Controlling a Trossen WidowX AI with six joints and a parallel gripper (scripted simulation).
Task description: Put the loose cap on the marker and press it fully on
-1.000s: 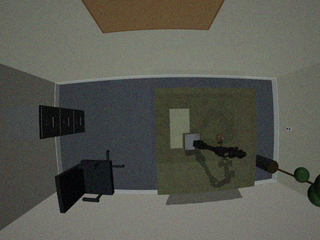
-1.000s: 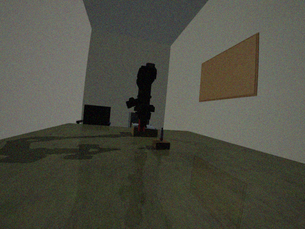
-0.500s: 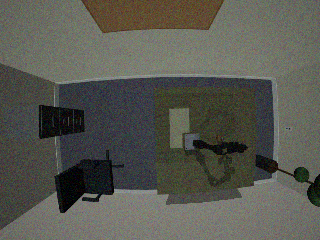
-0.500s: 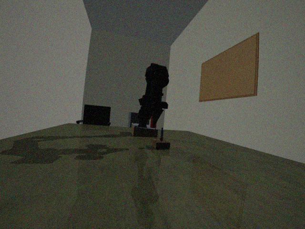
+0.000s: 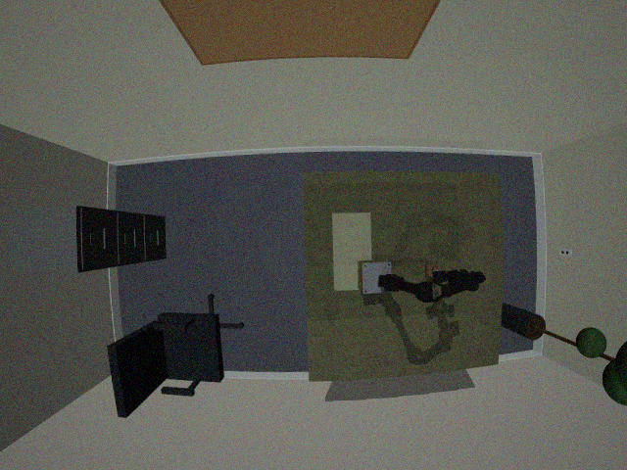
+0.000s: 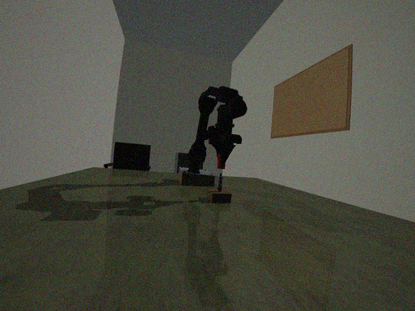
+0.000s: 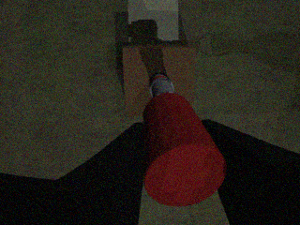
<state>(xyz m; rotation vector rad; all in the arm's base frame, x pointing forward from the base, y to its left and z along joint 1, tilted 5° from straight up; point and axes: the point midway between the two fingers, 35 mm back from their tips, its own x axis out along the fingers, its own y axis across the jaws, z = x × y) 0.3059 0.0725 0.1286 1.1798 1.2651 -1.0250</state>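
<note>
My gripper tip is now 120 mm above the brown holder block. The rest, counted from my gripper tip: red cap: 10 mm above.
</note>
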